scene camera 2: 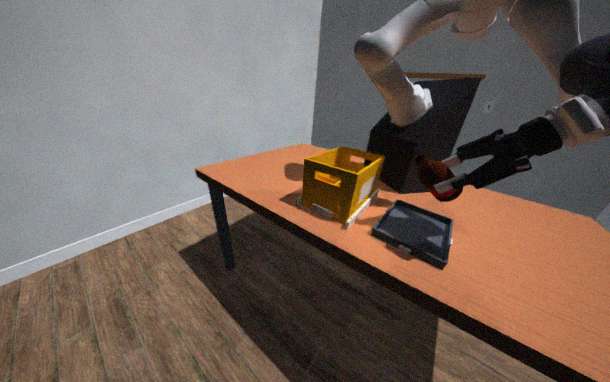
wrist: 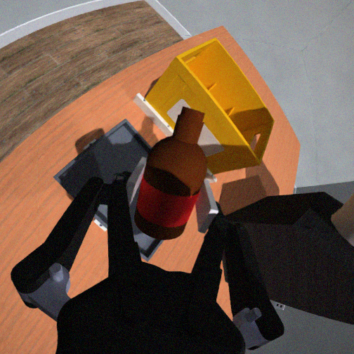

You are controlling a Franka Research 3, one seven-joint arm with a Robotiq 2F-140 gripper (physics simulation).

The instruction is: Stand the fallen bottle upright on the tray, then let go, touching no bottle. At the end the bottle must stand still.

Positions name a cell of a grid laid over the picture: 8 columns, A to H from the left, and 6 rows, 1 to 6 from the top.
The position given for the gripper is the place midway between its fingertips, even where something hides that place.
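Scene:
The gripper can be seen in scene camera 2 (F3), and the wrist view (D4) shows it too. There is also a brown bottle, which appears in scene camera 2 (F3) as well as in the wrist view (D3).

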